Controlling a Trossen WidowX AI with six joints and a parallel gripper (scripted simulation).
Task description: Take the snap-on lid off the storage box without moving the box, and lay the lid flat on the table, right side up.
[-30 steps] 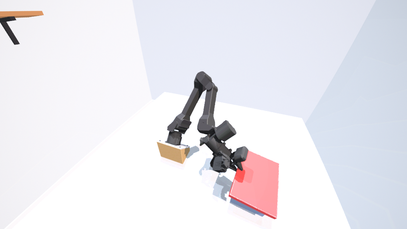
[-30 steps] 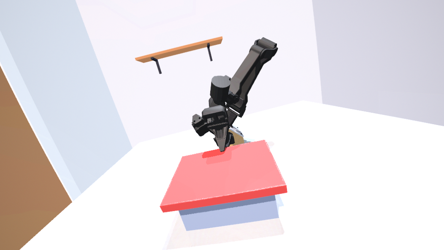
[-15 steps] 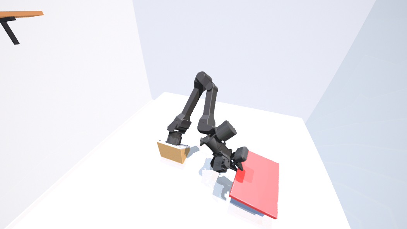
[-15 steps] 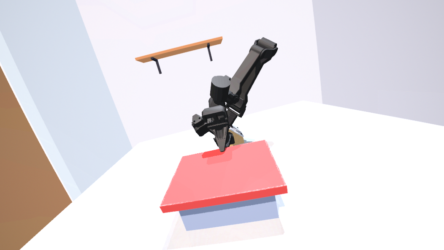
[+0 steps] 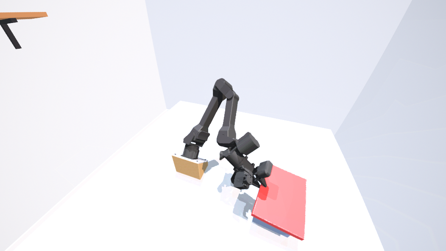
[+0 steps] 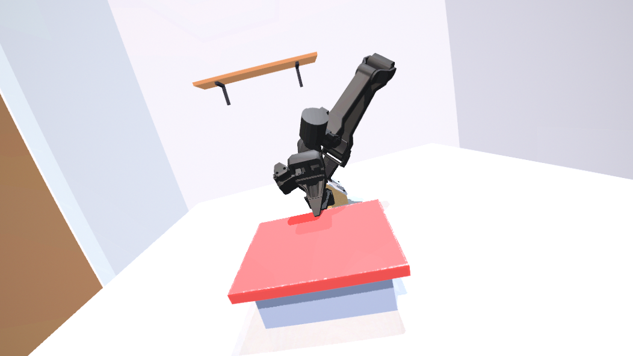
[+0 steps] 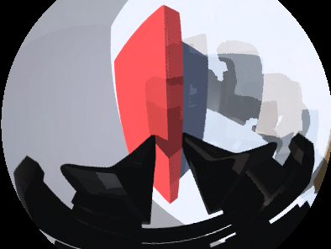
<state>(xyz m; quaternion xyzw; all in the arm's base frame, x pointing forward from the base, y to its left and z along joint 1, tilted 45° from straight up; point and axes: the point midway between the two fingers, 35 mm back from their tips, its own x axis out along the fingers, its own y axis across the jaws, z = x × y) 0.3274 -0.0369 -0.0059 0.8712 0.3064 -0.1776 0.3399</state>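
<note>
The red lid is 8 cm ahead of my gripper tip and 1 cm to the right of it. Also, from my gripper tip: pale blue storage box 7 cm ahead, 1 cm to the right, 5 cm below.
</note>
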